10 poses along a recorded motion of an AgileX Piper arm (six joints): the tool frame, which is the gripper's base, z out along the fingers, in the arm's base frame.
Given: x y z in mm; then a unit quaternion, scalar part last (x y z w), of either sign.
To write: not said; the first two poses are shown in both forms.
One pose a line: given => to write
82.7, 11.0, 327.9, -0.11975, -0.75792, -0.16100, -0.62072 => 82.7, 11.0, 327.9, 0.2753, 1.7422, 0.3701
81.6, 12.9, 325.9, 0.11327, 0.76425, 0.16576, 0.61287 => 81.6, 12.9, 325.9, 0.2612, 1.7624, 0.3823
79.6, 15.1, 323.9, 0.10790, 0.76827, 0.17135, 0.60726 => 79.6, 15.1, 323.9, 0.2494, 1.7757, 0.3960
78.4, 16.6, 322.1, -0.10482, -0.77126, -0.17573, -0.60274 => 78.4, 16.6, 322.1, 0.2427, 1.7860, 0.4069
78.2, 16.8, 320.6, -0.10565, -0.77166, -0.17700, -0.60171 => 78.2, 16.8, 320.6, 0.2447, 1.7876, 0.4100
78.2, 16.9, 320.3, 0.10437, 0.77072, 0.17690, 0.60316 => 78.2, 16.9, 320.3, 0.2416, 1.7844, 0.4096
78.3, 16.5, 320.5, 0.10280, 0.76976, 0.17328, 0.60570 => 78.3, 16.5, 320.5, 0.2378, 1.7803, 0.4008
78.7, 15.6, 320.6, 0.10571, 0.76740, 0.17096, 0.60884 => 78.7, 15.6, 320.6, 0.2442, 1.7726, 0.3949
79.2, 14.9, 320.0, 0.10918, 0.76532, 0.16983, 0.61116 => 79.2, 14.9, 320.0, 0.2520, 1.7661, 0.3919
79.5, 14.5, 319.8, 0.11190, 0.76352, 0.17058, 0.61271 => 79.5, 14.5, 319.8, 0.2581, 1.7608, 0.3934
